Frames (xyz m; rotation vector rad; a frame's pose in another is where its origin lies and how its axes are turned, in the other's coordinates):
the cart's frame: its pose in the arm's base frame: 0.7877 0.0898 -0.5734 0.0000 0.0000 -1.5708
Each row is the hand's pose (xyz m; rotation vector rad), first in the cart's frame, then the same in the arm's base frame.
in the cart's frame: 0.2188 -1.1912 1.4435 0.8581 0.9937 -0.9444
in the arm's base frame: -0.4035 -0.1290 0.8701 1.6463 0.1206 -2.2121
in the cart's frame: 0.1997 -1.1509 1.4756 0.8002 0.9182 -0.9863
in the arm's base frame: -0.3632 -0.1099 0.9022 1.5407 0.1058 -2.2945
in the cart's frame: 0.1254 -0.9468 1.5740 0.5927 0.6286 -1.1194
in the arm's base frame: -0.1591 -0.0356 1.0006 1.1247 0.0331 -2.5550
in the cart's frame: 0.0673 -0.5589 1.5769 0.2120 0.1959 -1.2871
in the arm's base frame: 0.2288 0.0225 1.0035 0.3880 -0.0153 -2.8423
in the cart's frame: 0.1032 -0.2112 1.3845 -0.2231 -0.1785 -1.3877
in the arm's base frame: 0.5765 -0.0134 0.8111 -0.3886 0.0432 -2.9428
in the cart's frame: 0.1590 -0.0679 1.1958 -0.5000 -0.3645 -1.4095
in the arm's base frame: 0.7198 -0.0692 0.6224 -0.8379 0.1313 -2.9058
